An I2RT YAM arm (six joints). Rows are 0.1 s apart.
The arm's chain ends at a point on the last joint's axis. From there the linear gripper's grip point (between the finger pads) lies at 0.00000 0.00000 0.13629 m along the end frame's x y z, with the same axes.
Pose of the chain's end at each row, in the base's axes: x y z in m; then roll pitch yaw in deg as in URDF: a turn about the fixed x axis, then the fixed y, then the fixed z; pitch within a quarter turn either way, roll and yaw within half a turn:
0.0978 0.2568 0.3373 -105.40 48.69 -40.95
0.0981 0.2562 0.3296 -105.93 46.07 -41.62
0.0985 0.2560 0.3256 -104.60 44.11 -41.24
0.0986 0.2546 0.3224 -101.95 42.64 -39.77
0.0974 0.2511 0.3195 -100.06 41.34 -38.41
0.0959 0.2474 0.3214 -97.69 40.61 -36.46
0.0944 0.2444 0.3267 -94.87 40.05 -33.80
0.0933 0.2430 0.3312 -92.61 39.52 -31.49
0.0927 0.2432 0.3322 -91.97 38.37 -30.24
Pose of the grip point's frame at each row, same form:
0.1634 0.3739 0.3134 -105.40 48.69 -40.95
0.1650 0.3721 0.3036 -105.93 46.07 -41.62
0.1675 0.3709 0.3009 -104.60 44.11 -41.24
0.1692 0.3693 0.3016 -101.95 42.64 -39.77
0.1685 0.3660 0.3016 -100.06 41.34 -38.41
0.1666 0.3631 0.3076 -97.69 40.61 -36.46
0.1638 0.3614 0.3178 -94.87 40.05 -33.80
0.1610 0.3612 0.3264 -92.61 39.52 -31.49
0.1588 0.3623 0.3285 -91.97 38.37 -30.24

